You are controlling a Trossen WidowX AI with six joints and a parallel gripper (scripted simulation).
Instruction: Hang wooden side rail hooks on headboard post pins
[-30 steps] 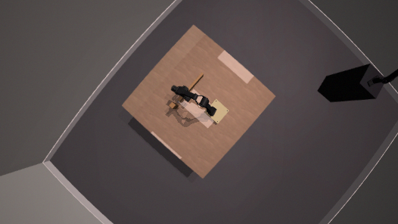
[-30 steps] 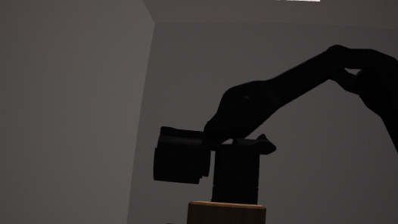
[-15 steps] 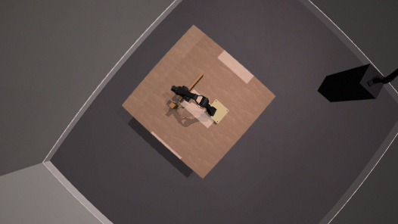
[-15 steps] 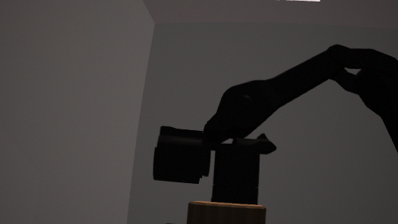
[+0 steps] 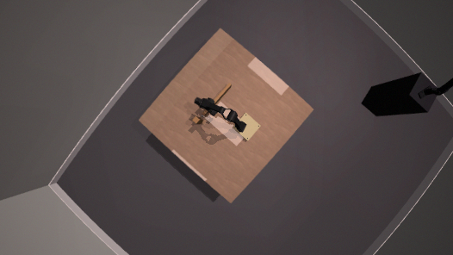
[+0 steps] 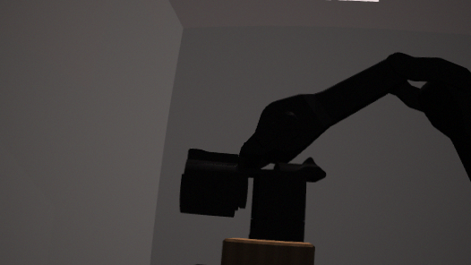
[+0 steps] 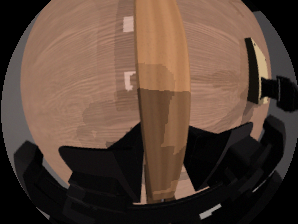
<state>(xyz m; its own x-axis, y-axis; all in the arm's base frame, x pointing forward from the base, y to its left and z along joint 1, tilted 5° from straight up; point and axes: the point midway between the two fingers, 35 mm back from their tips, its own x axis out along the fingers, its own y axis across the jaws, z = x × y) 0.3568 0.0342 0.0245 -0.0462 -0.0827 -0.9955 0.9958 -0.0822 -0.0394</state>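
Now: gripper tip 1 cm short of the wooden headboard post, 15 cm to the right of it and 4 cm below it.
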